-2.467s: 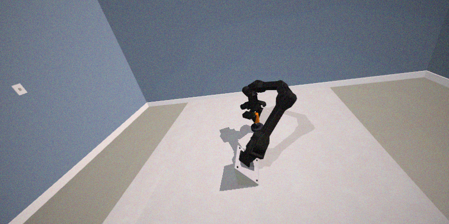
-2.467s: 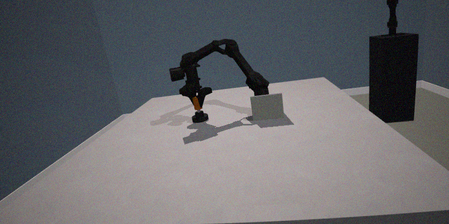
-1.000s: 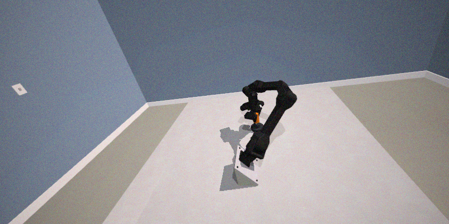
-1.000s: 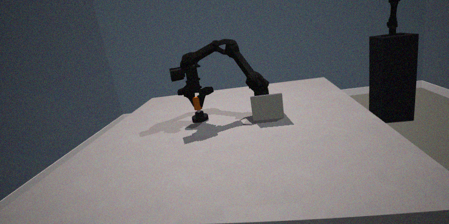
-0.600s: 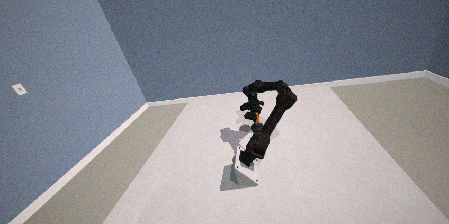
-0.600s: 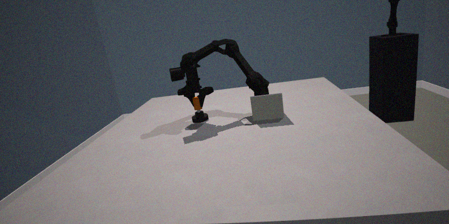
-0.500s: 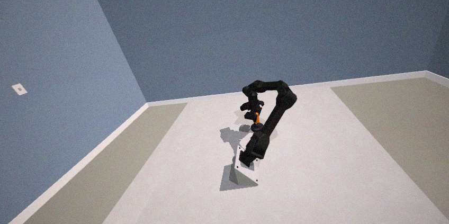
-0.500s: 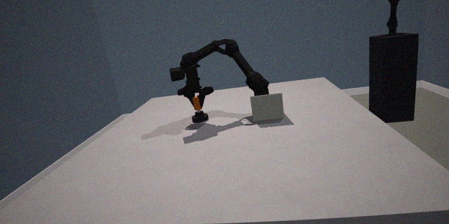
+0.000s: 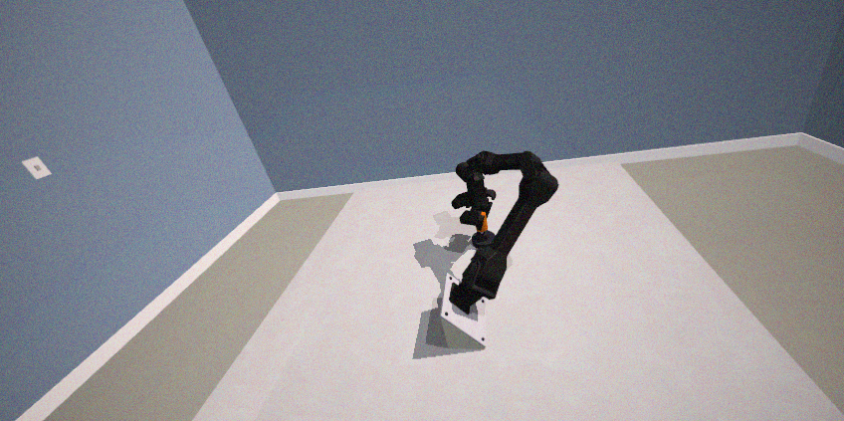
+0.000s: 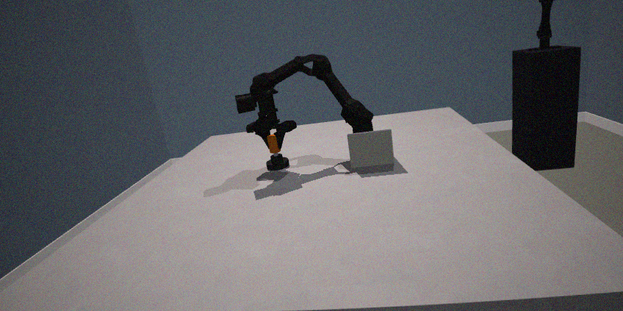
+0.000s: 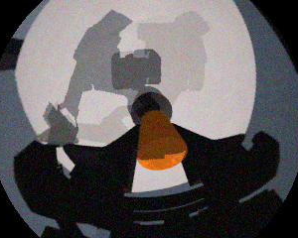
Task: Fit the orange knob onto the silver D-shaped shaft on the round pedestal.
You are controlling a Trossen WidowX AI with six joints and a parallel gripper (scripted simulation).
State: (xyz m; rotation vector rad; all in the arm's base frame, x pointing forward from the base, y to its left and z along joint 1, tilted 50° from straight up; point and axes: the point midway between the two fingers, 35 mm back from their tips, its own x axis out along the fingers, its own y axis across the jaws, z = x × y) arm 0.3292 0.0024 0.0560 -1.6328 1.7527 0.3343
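The orange knob lies 30 mm above my gripper tip. The rest, counted from my gripper tip: round pedestal 40 mm below.
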